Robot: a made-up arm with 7 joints.
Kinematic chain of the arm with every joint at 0, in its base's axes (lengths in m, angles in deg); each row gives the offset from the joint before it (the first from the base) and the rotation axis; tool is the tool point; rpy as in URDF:
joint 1: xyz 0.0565 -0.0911 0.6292 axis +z
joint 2: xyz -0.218 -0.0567 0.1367 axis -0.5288 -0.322 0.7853
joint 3: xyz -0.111 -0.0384 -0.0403 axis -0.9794 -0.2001 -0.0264
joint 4: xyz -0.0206 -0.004 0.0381 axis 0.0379 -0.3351 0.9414
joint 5: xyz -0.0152 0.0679 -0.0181 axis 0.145 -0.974 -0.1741
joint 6: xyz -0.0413 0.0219 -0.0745 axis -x
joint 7: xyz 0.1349 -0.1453 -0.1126 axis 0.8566 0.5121 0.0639
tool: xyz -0.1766 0.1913 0.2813 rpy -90 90 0
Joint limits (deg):
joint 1: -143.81..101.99
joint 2: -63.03..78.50
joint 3: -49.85..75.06
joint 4: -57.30..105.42
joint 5: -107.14..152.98
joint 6: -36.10..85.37
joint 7: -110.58..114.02
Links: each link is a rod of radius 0.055 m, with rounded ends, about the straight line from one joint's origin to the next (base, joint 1, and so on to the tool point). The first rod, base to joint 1, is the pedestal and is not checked.
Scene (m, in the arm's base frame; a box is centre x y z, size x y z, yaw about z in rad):
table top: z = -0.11
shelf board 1: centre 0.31 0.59 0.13 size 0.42 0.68 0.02 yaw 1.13
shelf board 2: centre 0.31 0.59 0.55 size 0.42 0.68 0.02 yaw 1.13
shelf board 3: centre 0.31 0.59 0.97 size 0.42 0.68 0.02 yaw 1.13
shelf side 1: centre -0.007 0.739 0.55 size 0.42 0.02 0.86 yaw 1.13
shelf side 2: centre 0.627 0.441 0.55 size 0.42 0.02 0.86 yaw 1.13
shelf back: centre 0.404 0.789 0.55 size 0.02 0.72 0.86 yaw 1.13
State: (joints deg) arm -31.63 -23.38 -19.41 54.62 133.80 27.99 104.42
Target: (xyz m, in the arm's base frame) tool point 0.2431 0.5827 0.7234
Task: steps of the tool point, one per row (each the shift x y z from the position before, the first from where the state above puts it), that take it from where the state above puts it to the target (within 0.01 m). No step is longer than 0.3 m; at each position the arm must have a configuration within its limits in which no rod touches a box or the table.
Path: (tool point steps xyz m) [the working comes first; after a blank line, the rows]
Joints at the target: -79.25 -56.44 -31.51 31.03 139.42 61.91 91.68
Straight joint move there: touches shelf board 2, shelf side 1.

1: 0.0668 0.2471 -0.0197
2: 0.1585 0.1795 0.0589
3: 0.1844 0.0660 0.1195
4: 0.1350 -0.0406 0.1475
5: 0.0342 0.0743 -0.0291
6: 0.0301 0.0752 -0.0106
7: 0.0308 0.0701 0.0099
8: 0.0361 0.0585 0.0298

